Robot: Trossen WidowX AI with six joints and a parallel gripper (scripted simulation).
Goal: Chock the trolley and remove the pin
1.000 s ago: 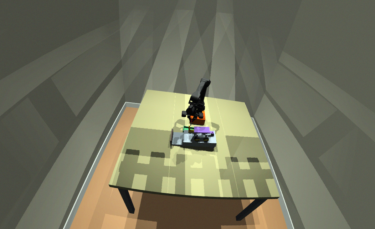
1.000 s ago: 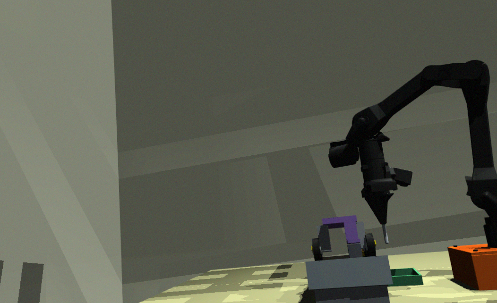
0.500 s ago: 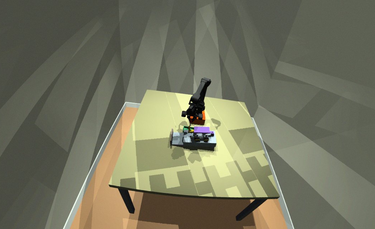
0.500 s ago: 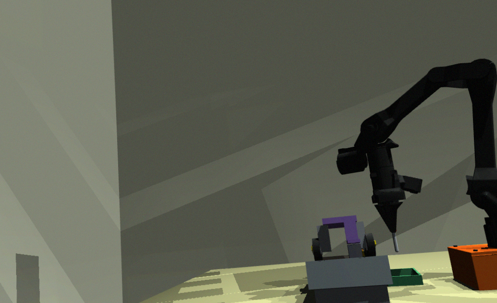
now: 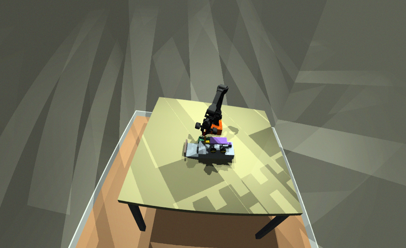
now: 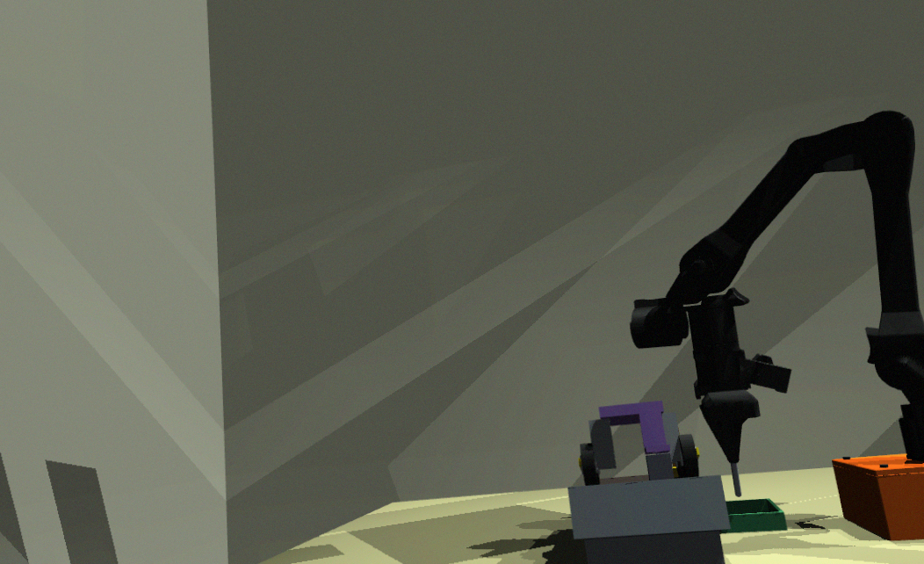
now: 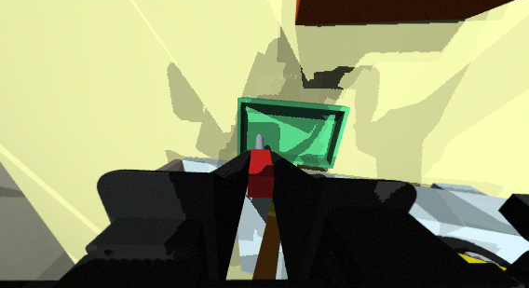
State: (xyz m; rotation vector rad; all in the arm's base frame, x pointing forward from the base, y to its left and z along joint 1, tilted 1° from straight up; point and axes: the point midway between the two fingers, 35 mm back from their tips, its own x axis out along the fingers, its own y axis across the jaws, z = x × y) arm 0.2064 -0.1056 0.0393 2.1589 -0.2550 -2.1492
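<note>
Now: gripper tip 7 cm short of the yellow chock, 4 cm to the right of it and 1 cm below it. The rest, counted from my gripper tip: brown end wall 13 cm to the right, 13 cm ahead, 4 cm below; trolley 12 cm to the left, 12 cm ahead, 3 cm above; red-headed stop pin right at my gripper tip.
</note>
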